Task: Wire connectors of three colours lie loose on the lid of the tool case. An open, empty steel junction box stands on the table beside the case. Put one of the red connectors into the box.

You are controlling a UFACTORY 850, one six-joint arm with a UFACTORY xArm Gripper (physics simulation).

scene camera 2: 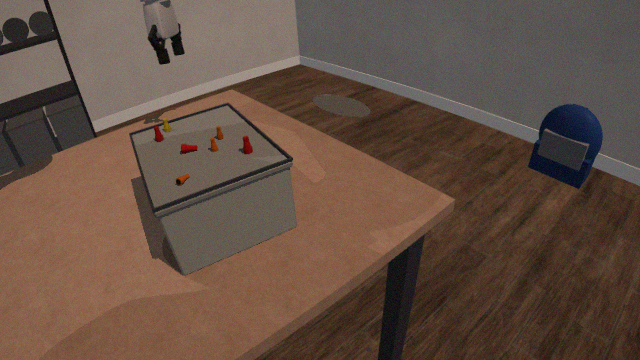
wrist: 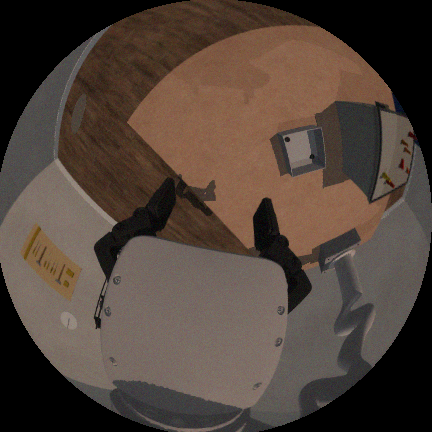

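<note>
Three red connectors are on the lid of the tool case (scene camera 2: 227, 240) (wrist: 355, 145): one red connector (scene camera 2: 158, 134) stands near the back left corner beside a yellow one (scene camera 2: 166, 125), one red connector (scene camera 2: 188, 148) lies on its side in the middle, and one red connector (scene camera 2: 247, 145) stands toward the right. Several orange connectors (scene camera 2: 214, 145) are also on the lid. The steel junction box (wrist: 318, 145) is open and empty on the table beside the case in the wrist view; it does not show in the scene view. My gripper (scene camera 2: 171, 54) (wrist: 216, 197) is open and empty, high above and beyond the case.
The wooden table (scene camera 2: 350, 200) (wrist: 225, 125) bears the case and box. A grey block (wrist: 340, 249) with a pale curved shape beside it is near the table edge. A blue rounded object (scene camera 2: 570, 135) is off to the right, and a dark shelf unit (scene camera 2: 35, 97) is at the left.
</note>
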